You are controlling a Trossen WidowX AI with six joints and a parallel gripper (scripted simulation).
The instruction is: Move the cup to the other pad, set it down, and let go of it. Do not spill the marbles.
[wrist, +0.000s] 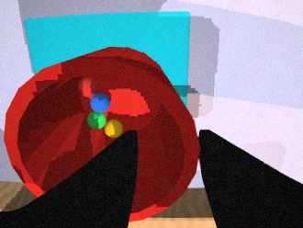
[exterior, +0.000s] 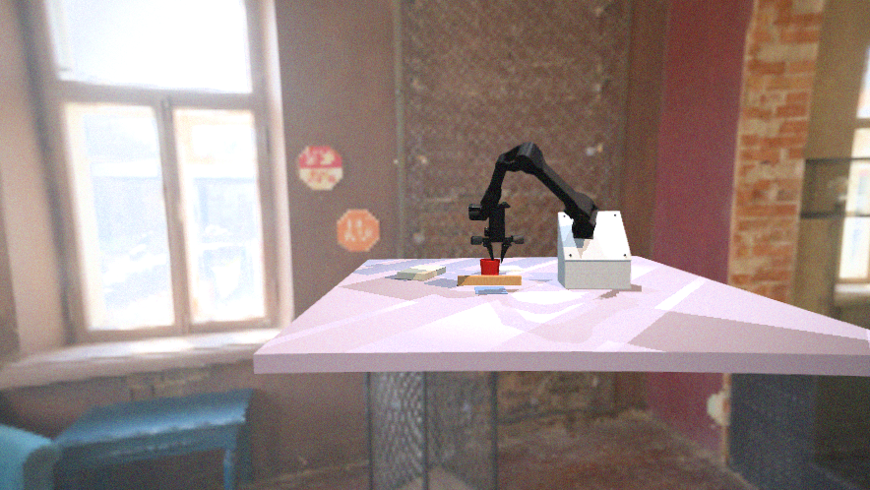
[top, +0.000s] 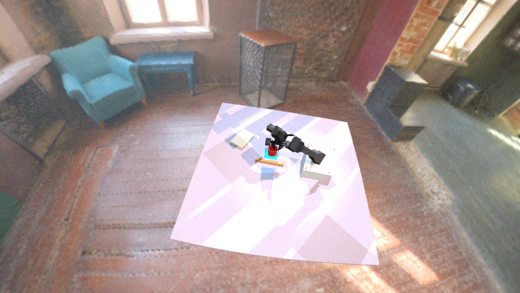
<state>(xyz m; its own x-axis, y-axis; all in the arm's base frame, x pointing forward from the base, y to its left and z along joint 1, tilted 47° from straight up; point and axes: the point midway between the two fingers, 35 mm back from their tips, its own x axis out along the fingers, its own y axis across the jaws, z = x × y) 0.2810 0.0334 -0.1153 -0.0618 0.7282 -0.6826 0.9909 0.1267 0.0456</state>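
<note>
Now: the red cup 30 mm ahead of my gripper tip and 20 mm below it. From my gripper tip the other things lie so: green marble 40 mm ahead, 20 mm to the left, 40 mm below; yellow marble 30 mm ahead, 20 mm to the left, 40 mm below; cyan pad 30 mm ahead, 70 mm below.
</note>
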